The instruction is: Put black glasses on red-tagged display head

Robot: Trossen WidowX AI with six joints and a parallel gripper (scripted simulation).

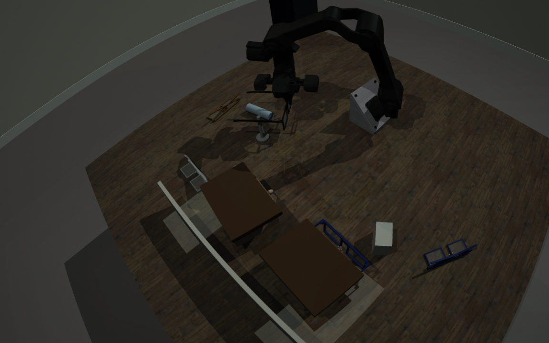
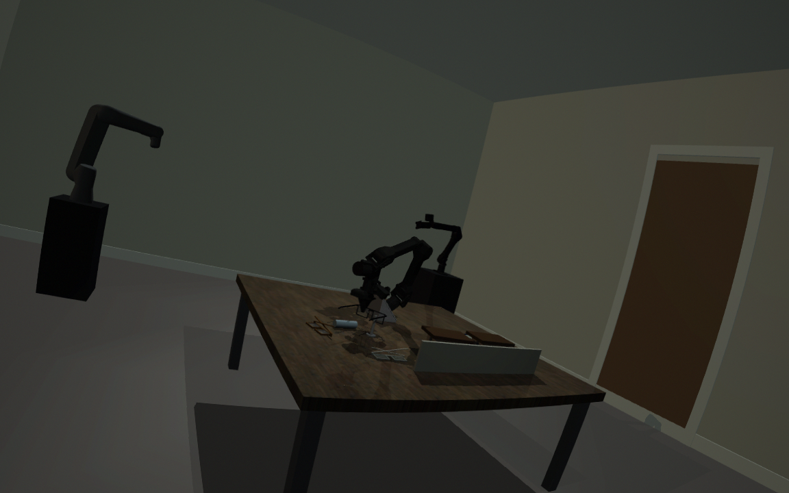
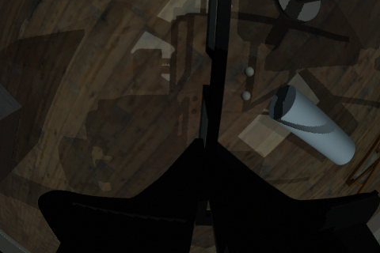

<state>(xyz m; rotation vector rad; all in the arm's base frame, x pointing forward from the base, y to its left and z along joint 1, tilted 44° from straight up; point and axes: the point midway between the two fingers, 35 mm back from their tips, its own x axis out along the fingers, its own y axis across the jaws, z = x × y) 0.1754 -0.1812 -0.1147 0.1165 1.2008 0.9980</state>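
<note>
Now: gripper tip 12 cm short of the disc base and 4 cm above it. Round my gripper tip: long pale panel (46 cm ahead, 30 cm to the left, 1 cm below); white box (17 cm ahead, 47 cm to the left, 3 cm below).
</note>
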